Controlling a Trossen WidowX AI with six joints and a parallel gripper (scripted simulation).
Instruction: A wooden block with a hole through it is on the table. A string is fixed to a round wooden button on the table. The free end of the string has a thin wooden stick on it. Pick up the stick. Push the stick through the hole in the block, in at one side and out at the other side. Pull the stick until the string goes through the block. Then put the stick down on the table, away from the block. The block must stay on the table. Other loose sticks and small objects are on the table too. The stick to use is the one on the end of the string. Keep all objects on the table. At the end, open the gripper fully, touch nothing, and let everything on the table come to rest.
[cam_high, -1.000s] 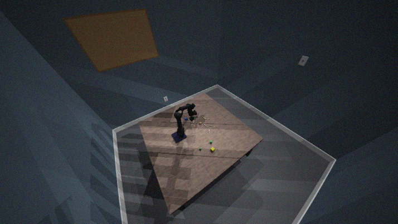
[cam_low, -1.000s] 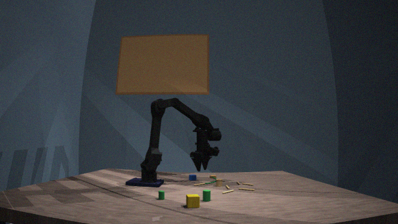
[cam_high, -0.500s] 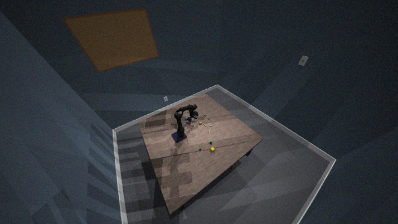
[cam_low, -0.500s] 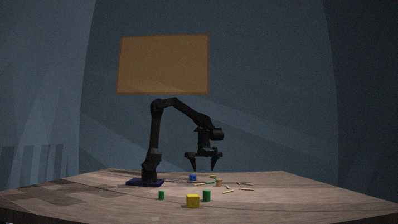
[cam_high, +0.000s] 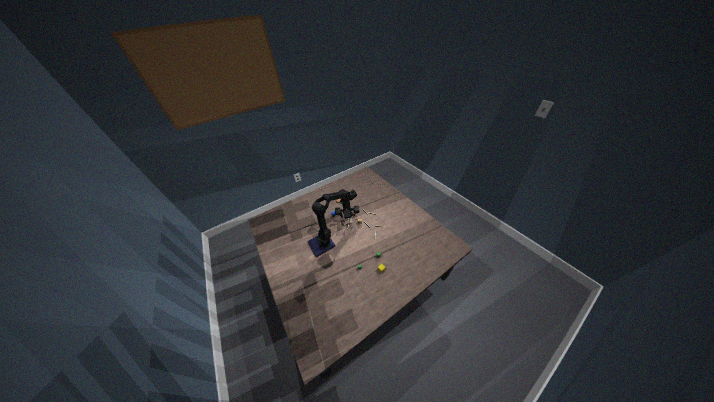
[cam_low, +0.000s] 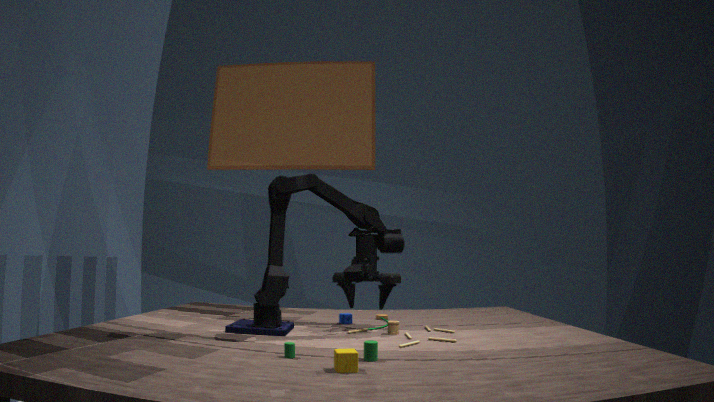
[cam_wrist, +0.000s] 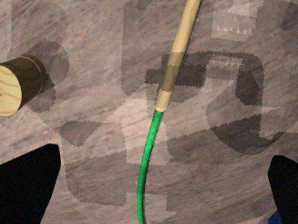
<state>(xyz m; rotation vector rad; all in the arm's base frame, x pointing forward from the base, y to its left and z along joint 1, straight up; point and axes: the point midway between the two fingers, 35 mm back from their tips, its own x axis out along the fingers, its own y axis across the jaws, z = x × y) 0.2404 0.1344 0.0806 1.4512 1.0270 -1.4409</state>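
Right now the thin wooden stick is 6 cm below my gripper tip, 2 cm to the right of it and 1 cm behind it. From my gripper tip the other things lie so: blue block (13 cm to the left, 9 cm behind, 5 cm below); then tan wooden cylinder (8 cm ahead, 5 cm below, 4 cm to the right); then round wooden button (27 cm to the left, 6 cm below, 1 cm ahead).
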